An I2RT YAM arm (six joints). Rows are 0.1 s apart.
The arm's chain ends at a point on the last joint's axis. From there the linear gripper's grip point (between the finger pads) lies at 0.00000 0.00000 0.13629 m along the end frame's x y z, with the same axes.
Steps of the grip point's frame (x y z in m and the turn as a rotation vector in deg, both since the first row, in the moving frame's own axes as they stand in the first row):
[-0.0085 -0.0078 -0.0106 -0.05 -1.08 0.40]
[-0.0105 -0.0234 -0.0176 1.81 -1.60 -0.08]
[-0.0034 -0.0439 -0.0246 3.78 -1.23 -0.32]
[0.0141 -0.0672 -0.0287 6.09 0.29 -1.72]
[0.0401 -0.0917 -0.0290 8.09 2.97 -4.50]
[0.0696 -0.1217 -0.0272 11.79 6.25 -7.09]
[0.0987 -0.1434 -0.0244 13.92 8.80 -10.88]
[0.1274 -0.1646 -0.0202 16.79 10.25 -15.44]
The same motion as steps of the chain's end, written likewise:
[-0.0059 -0.0079 -0.0106 -0.05 -1.08 0.40]
[-0.0067 -0.0191 -0.0175 1.81 -1.60 -0.08]
[-0.0005 -0.0349 -0.0243 3.78 -1.23 -0.32]
[0.0136 -0.0527 -0.0279 6.09 0.29 -1.72]
[0.0338 -0.0723 -0.0275 8.09 2.97 -4.50]
[0.0566 -0.0931 -0.0235 11.79 6.25 -7.09]
[0.0813 -0.1090 -0.0188 13.92 8.80 -10.88]
[0.1091 -0.1227 -0.0123 16.79 10.25 -15.44]

